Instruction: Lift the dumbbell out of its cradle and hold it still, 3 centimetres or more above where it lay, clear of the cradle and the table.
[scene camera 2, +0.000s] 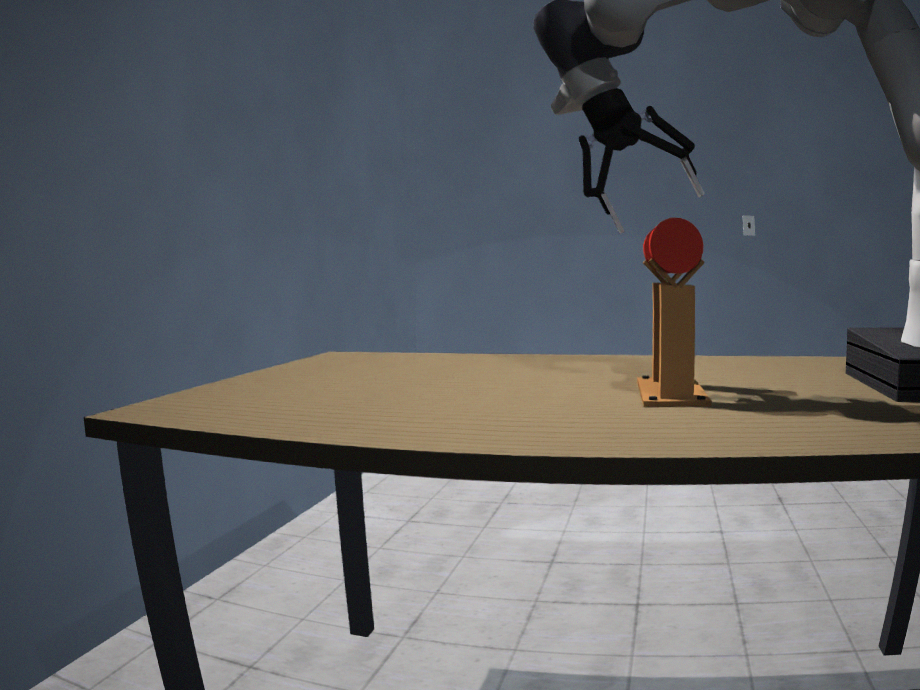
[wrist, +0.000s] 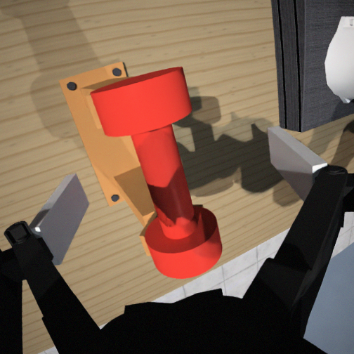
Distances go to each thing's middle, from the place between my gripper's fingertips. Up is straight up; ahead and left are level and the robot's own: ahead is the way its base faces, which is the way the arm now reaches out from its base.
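Labels:
The red dumbbell (scene camera 2: 675, 244) has my hand 3 cm to the right of it and 5 cm above it, and then there's the cradle (scene camera 2: 672, 384), which sits 3 cm to the left of my hand and 17 cm below it.

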